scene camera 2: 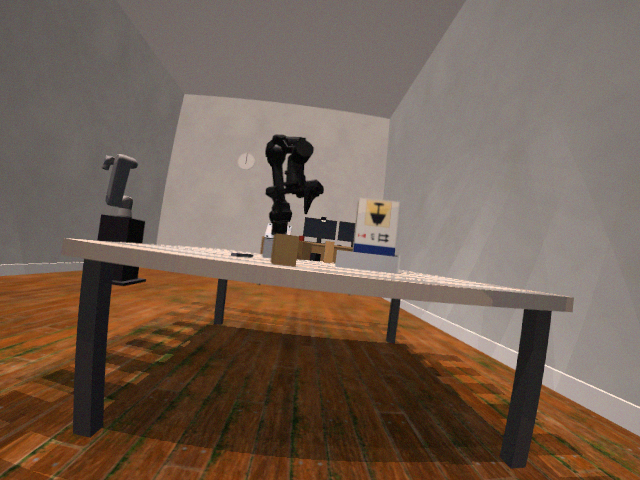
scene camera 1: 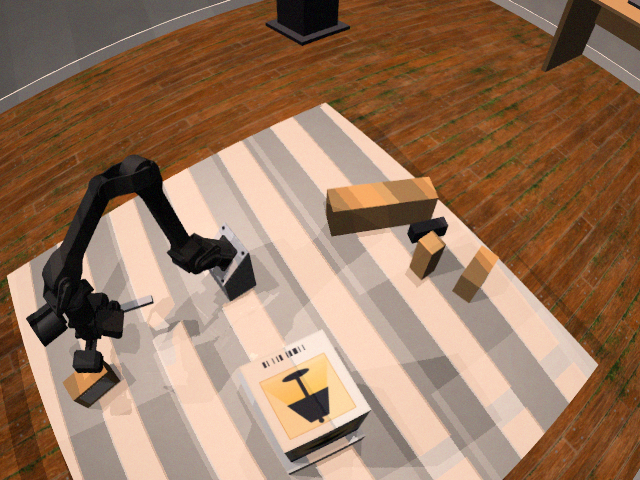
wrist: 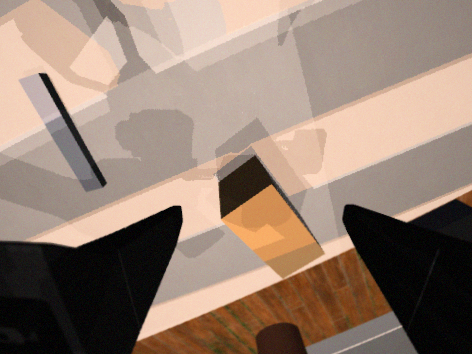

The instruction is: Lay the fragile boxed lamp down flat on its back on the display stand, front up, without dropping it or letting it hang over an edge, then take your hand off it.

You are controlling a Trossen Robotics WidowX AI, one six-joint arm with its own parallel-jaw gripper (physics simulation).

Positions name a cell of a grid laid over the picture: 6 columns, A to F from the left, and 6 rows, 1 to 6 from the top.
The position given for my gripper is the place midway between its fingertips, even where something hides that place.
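Labels:
You can see my gripper in scene camera 2 (C3), and it's there in scene camera 1 (A5) and in the wrist view (D4) as well.

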